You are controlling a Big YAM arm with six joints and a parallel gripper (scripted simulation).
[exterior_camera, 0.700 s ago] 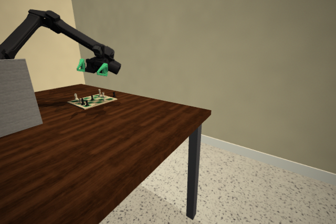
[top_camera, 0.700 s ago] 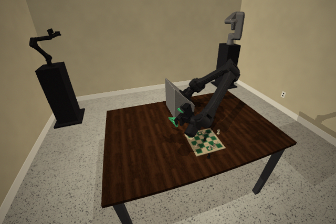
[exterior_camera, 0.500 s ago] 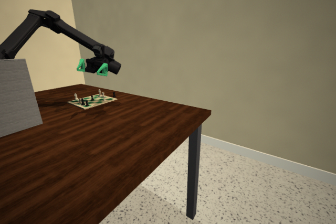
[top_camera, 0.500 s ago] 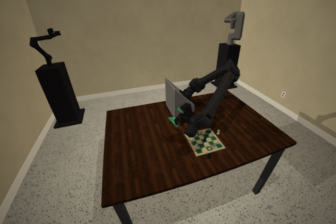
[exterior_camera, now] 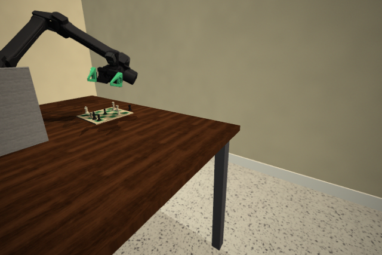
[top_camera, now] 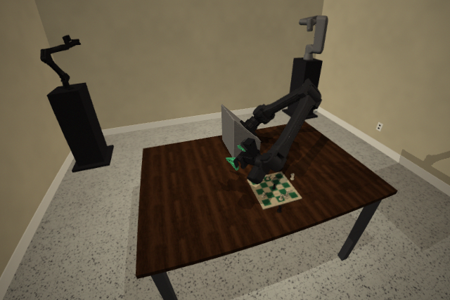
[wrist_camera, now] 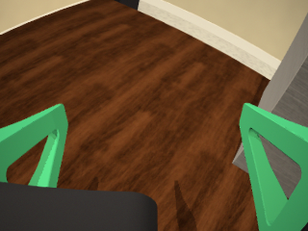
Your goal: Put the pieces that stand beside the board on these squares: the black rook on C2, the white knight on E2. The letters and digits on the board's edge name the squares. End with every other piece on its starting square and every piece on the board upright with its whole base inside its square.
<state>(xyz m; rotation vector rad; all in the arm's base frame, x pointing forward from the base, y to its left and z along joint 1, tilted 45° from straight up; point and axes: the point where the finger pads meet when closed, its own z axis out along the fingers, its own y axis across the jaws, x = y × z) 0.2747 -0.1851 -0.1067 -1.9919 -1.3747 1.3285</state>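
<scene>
Right now my hand is 25 cm short of the black rook, 20 cm above it and 14 cm to the right of it. From my hand the other things lie so: green-and-cream chessboard 21 cm below, 19 cm to the left, 11 cm ahead; then white knight 33 cm to the left, 20 cm below, 8 cm ahead.
</scene>
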